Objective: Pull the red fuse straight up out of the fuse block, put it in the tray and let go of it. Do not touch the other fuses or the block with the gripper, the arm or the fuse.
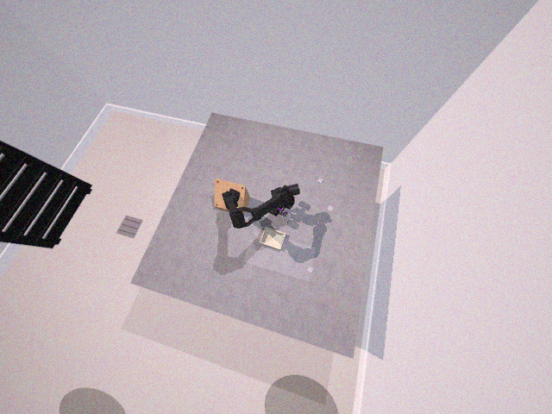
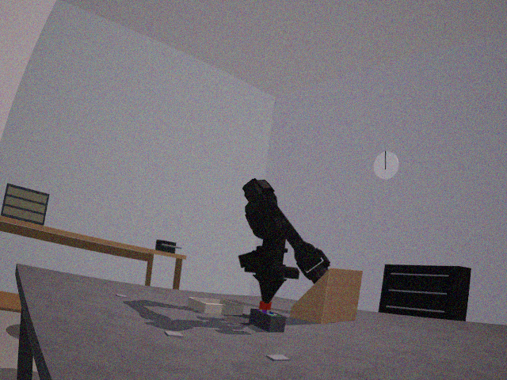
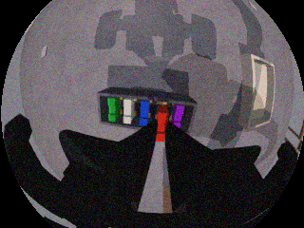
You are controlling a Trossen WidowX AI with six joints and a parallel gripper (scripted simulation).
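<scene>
Now: gripper tip 2 cm to the right of the blue fuse and 4 cm above it. From my gripper tip the other things lie so: white fuse 1 cm ahead, 4 cm to the left, 4 cm below; then purple fuse 2 cm to the right, 4 cm below; then red fuse 1 cm below.
</scene>
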